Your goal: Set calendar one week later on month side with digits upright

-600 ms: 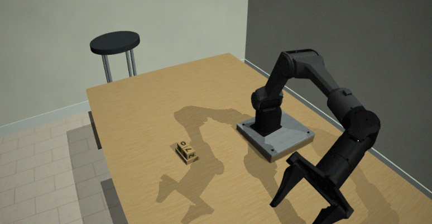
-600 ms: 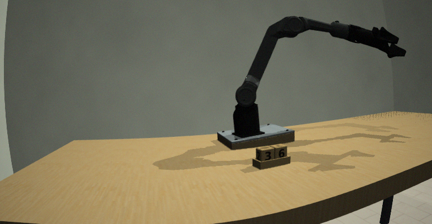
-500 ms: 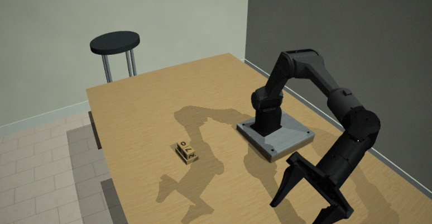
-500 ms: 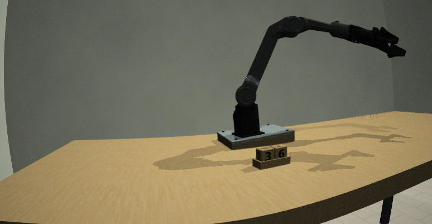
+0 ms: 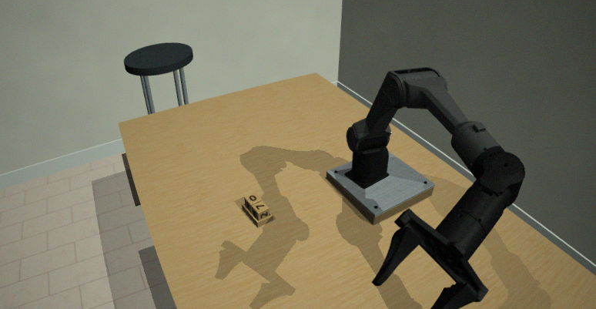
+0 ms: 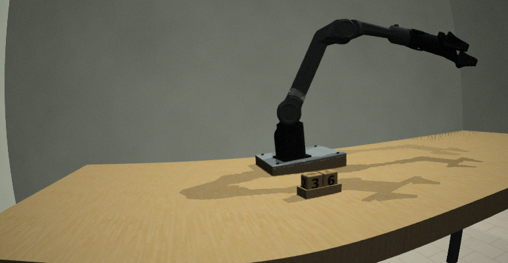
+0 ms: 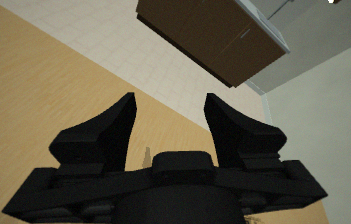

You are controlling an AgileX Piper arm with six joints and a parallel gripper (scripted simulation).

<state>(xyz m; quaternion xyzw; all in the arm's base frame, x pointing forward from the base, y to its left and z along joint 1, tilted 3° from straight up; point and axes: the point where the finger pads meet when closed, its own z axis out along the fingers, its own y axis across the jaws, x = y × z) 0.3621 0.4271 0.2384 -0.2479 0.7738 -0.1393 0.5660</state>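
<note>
The small wooden tray lies 480 mm to the right of my hand, 280 mm below it and 70 mm behind it.
</note>
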